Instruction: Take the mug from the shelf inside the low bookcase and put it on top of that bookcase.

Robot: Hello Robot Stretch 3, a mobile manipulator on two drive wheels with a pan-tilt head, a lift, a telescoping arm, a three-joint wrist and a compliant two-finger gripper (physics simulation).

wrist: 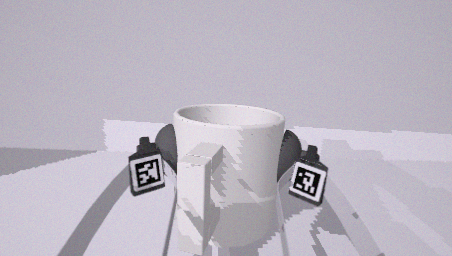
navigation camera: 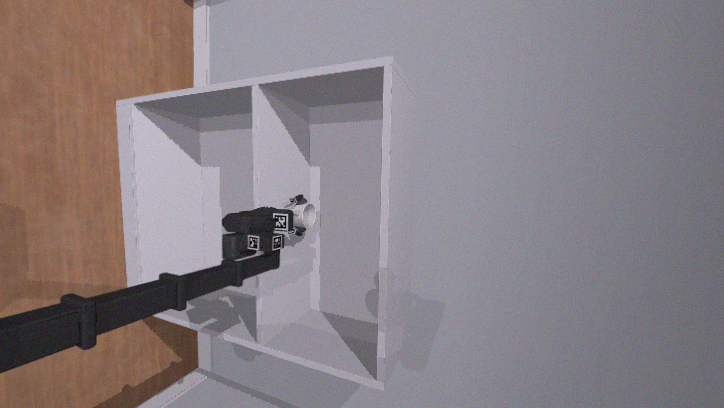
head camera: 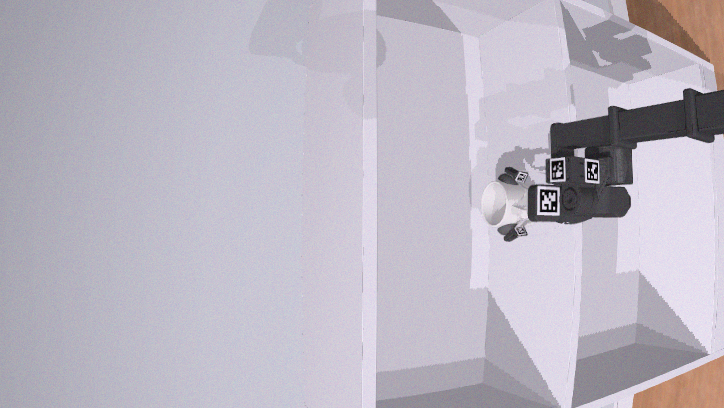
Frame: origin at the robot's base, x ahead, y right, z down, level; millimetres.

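Where they show: gripper, fingertip midpoint: (navigation camera: 303,214) (head camera: 502,204).
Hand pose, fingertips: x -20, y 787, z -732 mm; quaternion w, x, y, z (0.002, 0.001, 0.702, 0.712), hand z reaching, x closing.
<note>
Each offset is from my fingertips to the centre of the thing. "spot": to the spot under its first point. Level surfaces: height alone.
The white mug {dx +3, dy -25, dz +8 mm} (head camera: 511,194) (navigation camera: 307,215) (wrist: 230,165) is upright at the middle shelf {dz +56 mm} (head camera: 531,283) (navigation camera: 278,157) (wrist: 45,205) inside the low white bookcase {spot: dx +9, dy -141, dz -319 mm} (head camera: 369,202) (navigation camera: 387,202). Its handle points towards the wrist camera, a little left of its middle. My gripper (head camera: 508,204) (navigation camera: 298,215) (wrist: 227,145) is shut on the mug, with one dark finger pad against each side of its body. I cannot tell whether the mug's base touches the shelf. The gripper body hides part of the mug in the head view.
The bookcase's top board lies left of the mug in the head view and right of it in the navigation view. Side walls and a back panel enclose the compartment. My dark arm (head camera: 648,119) (navigation camera: 131,304) reaches in through the open front. A wooden floor {dz +732 mm} (navigation camera: 75,126) shows.
</note>
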